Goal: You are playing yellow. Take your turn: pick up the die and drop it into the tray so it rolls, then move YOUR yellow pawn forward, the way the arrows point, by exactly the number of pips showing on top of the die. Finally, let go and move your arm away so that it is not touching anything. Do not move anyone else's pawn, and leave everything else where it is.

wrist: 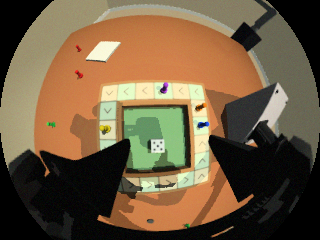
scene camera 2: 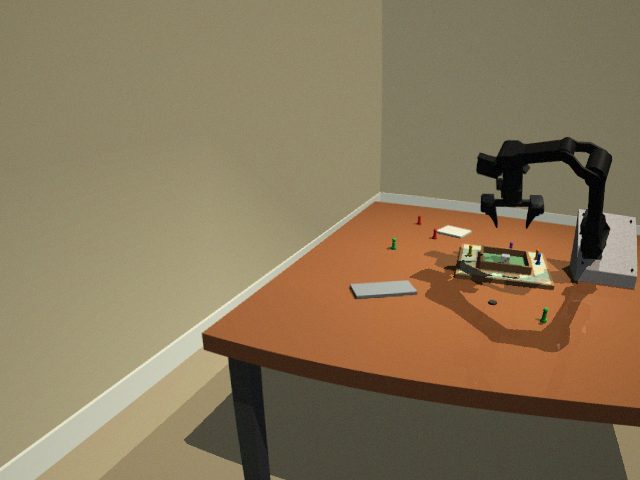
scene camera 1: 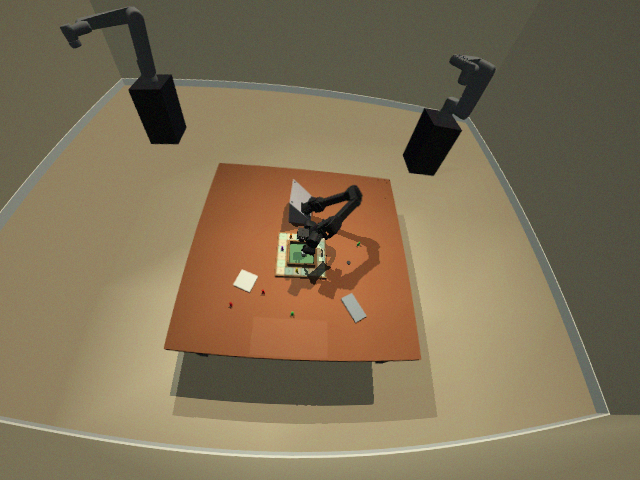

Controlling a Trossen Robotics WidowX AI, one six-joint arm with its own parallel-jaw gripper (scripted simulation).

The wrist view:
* my gripper
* green tray
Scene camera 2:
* my gripper
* grey slab
